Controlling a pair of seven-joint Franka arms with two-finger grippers.
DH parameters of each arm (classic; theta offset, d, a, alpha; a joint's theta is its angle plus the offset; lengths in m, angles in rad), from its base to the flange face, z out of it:
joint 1: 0 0.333 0 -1.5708
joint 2: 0 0 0 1.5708
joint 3: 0 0.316 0.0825 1.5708
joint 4: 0 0 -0.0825 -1.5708
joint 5: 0 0.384 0 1.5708
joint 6: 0 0 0.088 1.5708
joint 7: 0 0.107 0 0
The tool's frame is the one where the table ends.
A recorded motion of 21 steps. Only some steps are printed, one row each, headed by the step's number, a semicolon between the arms.
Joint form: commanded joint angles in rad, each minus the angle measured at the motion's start. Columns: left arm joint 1, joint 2, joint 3, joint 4, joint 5, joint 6, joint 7; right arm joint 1, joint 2, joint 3, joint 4, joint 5, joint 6, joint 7.
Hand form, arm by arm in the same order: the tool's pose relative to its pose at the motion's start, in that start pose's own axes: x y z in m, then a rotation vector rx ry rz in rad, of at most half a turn. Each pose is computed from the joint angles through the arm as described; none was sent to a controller.
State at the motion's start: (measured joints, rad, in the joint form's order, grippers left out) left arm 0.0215 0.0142 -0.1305 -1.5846 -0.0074 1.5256 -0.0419; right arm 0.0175 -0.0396 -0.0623 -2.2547 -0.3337 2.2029 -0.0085
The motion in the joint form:
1: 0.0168 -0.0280 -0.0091 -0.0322 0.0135 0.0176 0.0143; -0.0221 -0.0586 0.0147 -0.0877 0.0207 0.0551 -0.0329
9: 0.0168 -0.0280 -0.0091 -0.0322 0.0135 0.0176 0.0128; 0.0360 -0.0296 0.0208 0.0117 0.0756 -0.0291 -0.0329
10: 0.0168 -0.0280 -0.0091 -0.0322 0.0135 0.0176 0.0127; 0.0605 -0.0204 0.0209 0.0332 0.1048 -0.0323 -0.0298
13: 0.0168 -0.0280 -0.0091 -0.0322 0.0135 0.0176 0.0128; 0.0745 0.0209 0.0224 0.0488 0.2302 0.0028 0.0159
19: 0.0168 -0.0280 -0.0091 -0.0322 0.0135 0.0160 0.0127; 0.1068 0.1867 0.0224 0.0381 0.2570 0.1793 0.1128
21: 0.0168 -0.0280 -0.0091 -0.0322 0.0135 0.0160 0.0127; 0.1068 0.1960 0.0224 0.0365 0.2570 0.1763 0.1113
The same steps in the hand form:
1: -0.0069 -0.0049 -0.0012 0.0163 0.0137 0.0059; -0.0208 -0.0050 0.0047 0.0237 0.0267 -0.0205
9: -0.0069 -0.0049 -0.0012 0.0163 0.0137 0.0044; 0.0032 -0.0248 -0.0248 0.0529 0.0251 -0.0346
10: -0.0069 -0.0049 -0.0012 0.0163 0.0137 0.0043; 0.0106 -0.0359 -0.0328 0.0744 0.0392 -0.0365
13: -0.0069 -0.0049 -0.0012 0.0163 0.0137 0.0044; 0.0225 -0.0507 -0.0248 0.1794 0.0468 0.0615
19: -0.0071 -0.0049 -0.0010 0.0163 0.0121 0.0043; 0.0459 -0.0886 0.0449 0.2056 0.0427 0.1308
21: -0.0071 -0.0049 -0.0010 0.0163 0.0121 0.0043; 0.0451 -0.0902 0.0508 0.2052 0.0291 0.1272

